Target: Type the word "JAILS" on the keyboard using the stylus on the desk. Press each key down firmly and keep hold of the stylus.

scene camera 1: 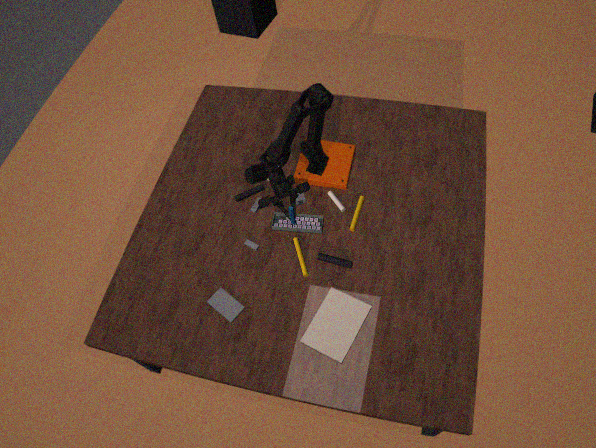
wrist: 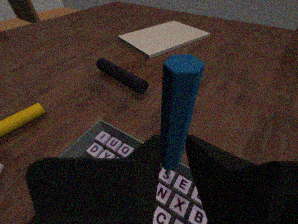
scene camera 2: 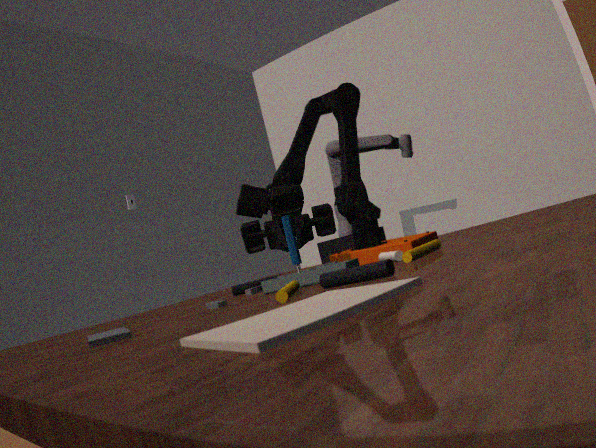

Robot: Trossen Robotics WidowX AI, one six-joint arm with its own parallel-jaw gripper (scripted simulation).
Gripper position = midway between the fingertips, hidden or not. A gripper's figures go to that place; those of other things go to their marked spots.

Labels:
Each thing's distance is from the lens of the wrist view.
my gripper (wrist: 172, 140): 0.11 m
blue stylus (wrist: 182, 73): 0.07 m
white sheet (wrist: 156, 40): 0.44 m
The marked spots on the blue stylus and the white sheet are 0.38 m apart.

